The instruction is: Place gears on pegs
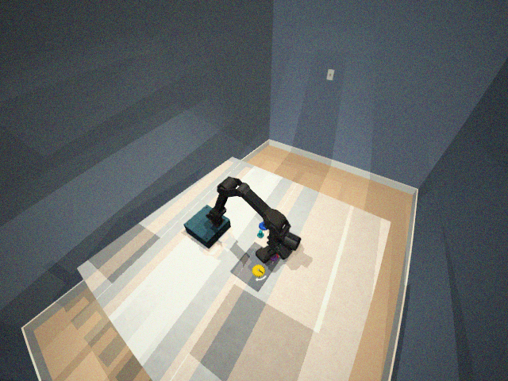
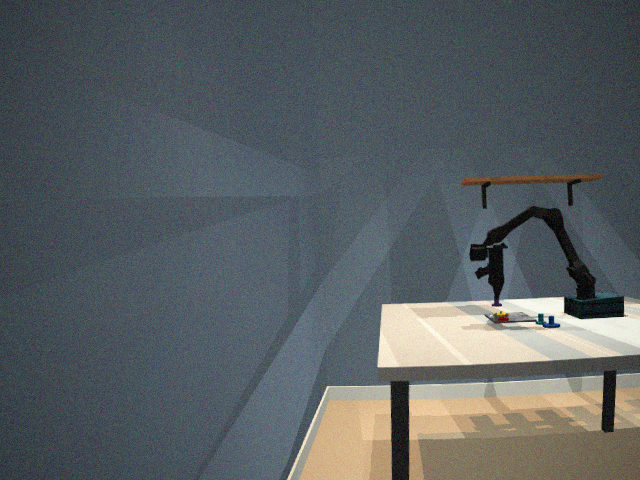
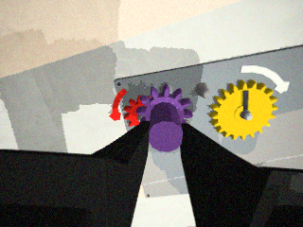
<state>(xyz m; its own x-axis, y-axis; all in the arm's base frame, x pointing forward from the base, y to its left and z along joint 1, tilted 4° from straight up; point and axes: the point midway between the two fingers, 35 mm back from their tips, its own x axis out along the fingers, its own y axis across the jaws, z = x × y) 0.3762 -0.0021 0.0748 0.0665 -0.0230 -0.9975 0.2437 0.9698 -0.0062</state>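
My gripper tip is 10 mm above the purple gear. The rest, counted from my gripper tip: red gear 20 mm behind, 30 mm to the left, 70 mm below; then red arrow 10 mm behind, 50 mm to the left, 80 mm below; then yellow gear 40 mm behind, 80 mm to the right, 70 mm below.
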